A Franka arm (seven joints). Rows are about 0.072 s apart.
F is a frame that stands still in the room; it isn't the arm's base.
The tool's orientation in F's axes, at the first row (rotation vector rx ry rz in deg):
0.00, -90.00, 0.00
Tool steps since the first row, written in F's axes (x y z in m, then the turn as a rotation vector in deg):
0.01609, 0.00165, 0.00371, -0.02, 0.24, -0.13
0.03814, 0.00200, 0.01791, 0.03, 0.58, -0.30
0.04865, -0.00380, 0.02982, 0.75, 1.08, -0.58
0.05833, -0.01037, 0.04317, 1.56, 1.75, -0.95
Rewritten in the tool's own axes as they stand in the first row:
0.00371, 0.00165, -0.01609, -0.13, 0.24, 0.02
0.01791, 0.00200, -0.03814, -0.30, 0.58, -0.03
0.02982, -0.00380, -0.04865, -0.58, 1.08, -0.75
0.04317, -0.01037, -0.05833, -0.95, 1.75, -1.56

